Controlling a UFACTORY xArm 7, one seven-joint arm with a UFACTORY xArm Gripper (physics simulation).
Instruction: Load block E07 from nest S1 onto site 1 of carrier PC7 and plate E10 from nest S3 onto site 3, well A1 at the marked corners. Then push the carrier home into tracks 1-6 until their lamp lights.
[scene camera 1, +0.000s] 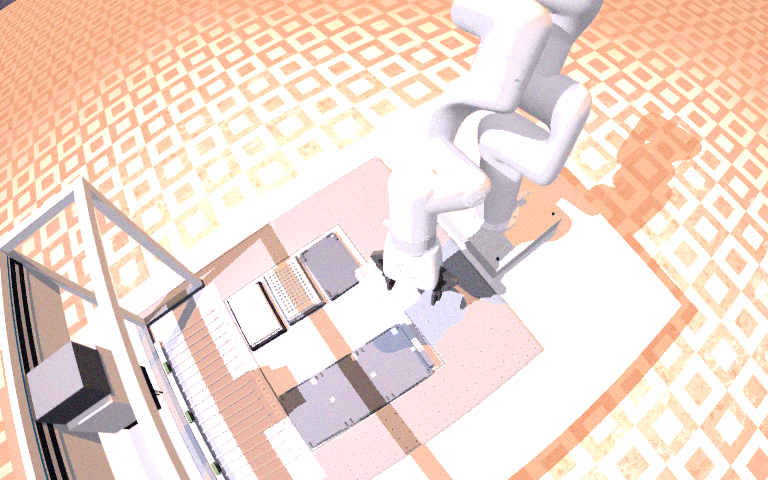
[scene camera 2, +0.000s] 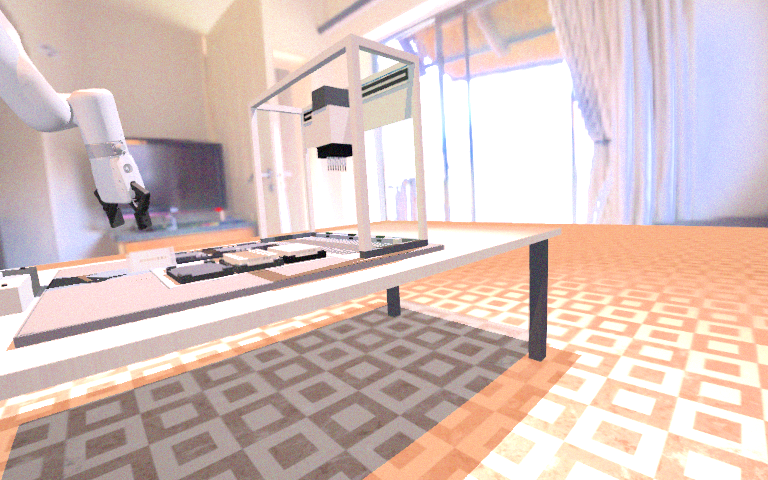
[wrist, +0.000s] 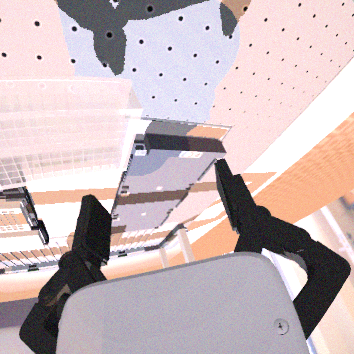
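Seen in the pictures: gripper, fingertip midpoint: (scene camera 1: 413, 292) (scene camera 2: 131, 226) (wrist: 157, 189); arm's base at its link origin: (scene camera 1: 493, 208).
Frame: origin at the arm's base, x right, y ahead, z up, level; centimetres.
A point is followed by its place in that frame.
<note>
My gripper (scene camera 1: 413, 291) {z 6.7, x -11.0, y 27.6 cm} (scene camera 2: 130, 225) {z 6.7, x -11.0, y 27.6 cm} (wrist: 157, 189) {z 6.7, x -11.0, y 27.6 cm} is open and empty, raised above the deck. The clear block (scene camera 2: 151, 259) {z 0.1, x 1.7, y 31.2 cm} (wrist: 60, 130) {z 0.9, x -4.7, y 28.7 cm} stands off its nest, beside the bare dark nest (scene camera 1: 331, 266) {z -2.5, x 6.2, y 39.7 cm} (scene camera 2: 201, 271) {z -2.5, x 10.2, y 39.7 cm}; it is washed out in scene camera 1. A perforated tan plate (scene camera 1: 292, 288) {z -1.9, x 5.2, y 50.0 cm} (scene camera 2: 249, 257) {z -1.1, x 10.0, y 49.1 cm} (wrist: 12, 215) {z -1.1, x 0.8, y 47.9 cm} and a white-topped plate (scene camera 1: 254, 316) {z -1.1, x 2.7, y 60.8 cm} (scene camera 2: 294, 249) {z -1.1, x 7.9, y 59.7 cm} sit in the other two nests. The long grey carrier (scene camera 1: 322, 413) {z -2.6, x -23.6, y 55.7 cm} (wrist: 165, 175) {z -2.6, x -20.0, y 38.5 cm} lies with bare sites, its raised end bar (wrist: 185, 143) {z -1.9, x -18.6, y 30.6 cm} towards the arm's base. Labels and corner marks are unreadable.
The slotted tracks (scene camera 1: 226, 367) {z -3.7, x -4.8, y 72.8 cm} lie beyond the carrier's far end, with small green parts (scene camera 1: 167, 367) {z -1.6, x 0.7, y 87.4 cm} behind them. A gantry frame (scene camera 1: 135, 237) {z 26.0, x 16.9, y 72.8 cm} (scene camera 2: 355, 141) {z 21.7, x 18.3, y 71.6 cm} holds a pipetting head (scene camera 1: 65, 373) {z 42.3, x -11.9, y 79.3 cm} (scene camera 2: 331, 124) {z 31.0, x -6.7, y 78.4 cm} above. The arm's base stands at the deck's near side.
</note>
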